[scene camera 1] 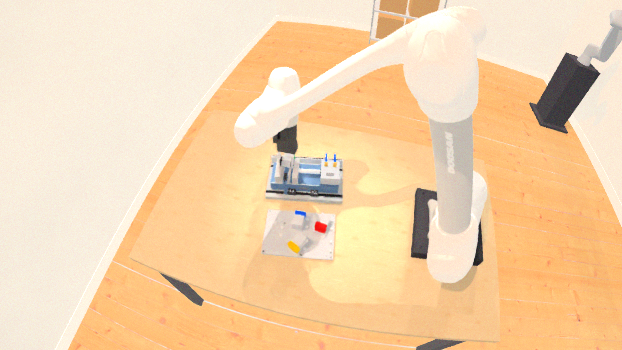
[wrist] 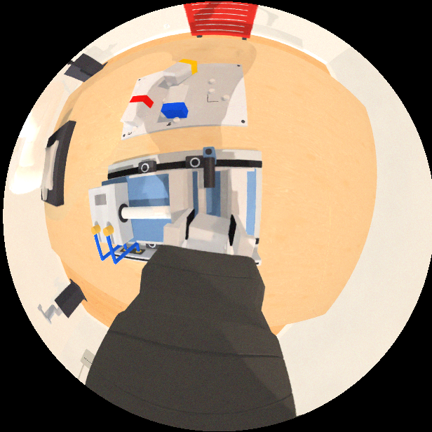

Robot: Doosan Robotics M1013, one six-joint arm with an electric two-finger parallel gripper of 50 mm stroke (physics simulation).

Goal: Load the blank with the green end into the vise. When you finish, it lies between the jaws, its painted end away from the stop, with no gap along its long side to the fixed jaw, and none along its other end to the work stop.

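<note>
The vise [scene camera 1: 325, 189] [wrist: 150, 187] has a moving jaw [wrist: 180, 192] on a white rod and a fixed jaw [wrist: 237, 195] opposite. The work stop [wrist: 209, 172] is a dark cylinder on a blue block at one end of the jaw channel. My gripper [scene camera 1: 286, 160] [wrist: 211, 220] is shut on the grey blank [wrist: 209, 231], at the jaws' end away from the stop. Channel shows between the blank's near end and the stop. A sliver of the green end [scene camera 1: 294, 158] shows in the scene view; the gripper body hides it in the wrist view. Height and side gap are unclear.
A light plate [scene camera 1: 275, 250] [wrist: 235, 75] beside the vise holds blanks with blue [scene camera 1: 300, 213] [wrist: 174, 110], red [scene camera 1: 320, 227] [wrist: 141, 100] and yellow [scene camera 1: 294, 247] [wrist: 190, 65] ends. Blue hoses [wrist: 116, 257] rise from the vise's drive block [scene camera 1: 330, 174] [wrist: 107, 205].
</note>
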